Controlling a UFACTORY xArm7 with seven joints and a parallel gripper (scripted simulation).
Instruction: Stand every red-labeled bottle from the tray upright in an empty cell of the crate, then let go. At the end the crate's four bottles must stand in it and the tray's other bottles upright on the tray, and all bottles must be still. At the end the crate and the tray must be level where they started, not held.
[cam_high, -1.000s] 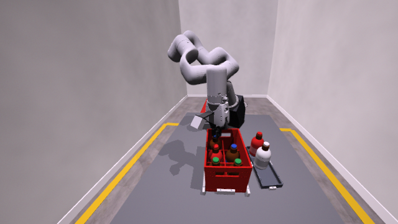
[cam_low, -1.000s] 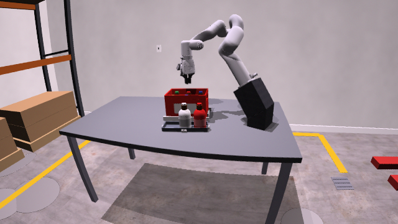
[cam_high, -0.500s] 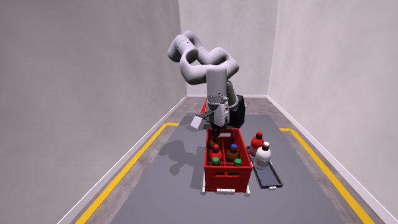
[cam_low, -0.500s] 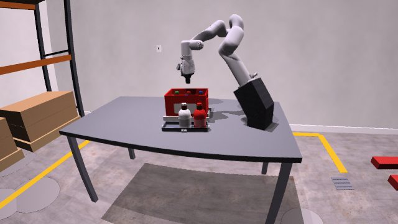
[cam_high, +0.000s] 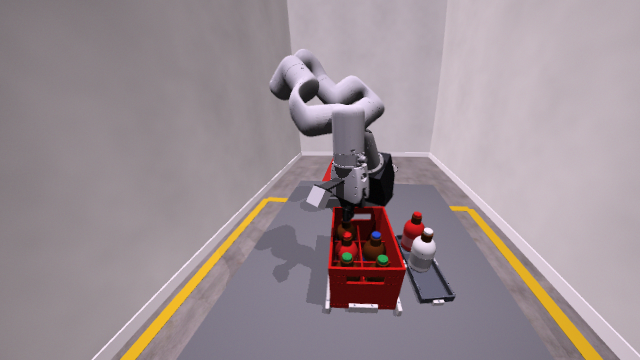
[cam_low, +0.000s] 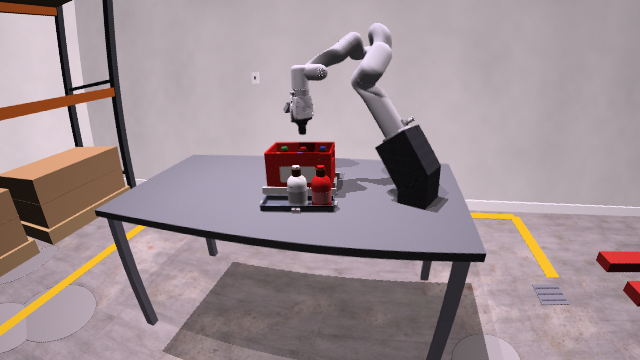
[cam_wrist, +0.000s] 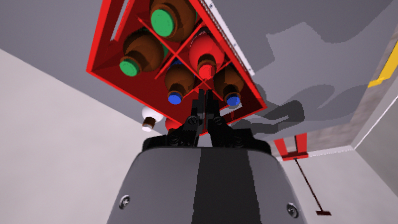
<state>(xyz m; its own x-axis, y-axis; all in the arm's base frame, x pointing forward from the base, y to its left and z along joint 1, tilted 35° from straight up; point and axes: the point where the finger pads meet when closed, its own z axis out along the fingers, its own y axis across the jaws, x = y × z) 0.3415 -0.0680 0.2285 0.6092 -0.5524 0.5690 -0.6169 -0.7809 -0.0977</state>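
Right now my hand is 250 mm to the right of the white bottle and 160 mm above it. Round my hand: red crate: 40 mm to the left, 160 mm below; dark tray: 260 mm to the left, 230 mm below.
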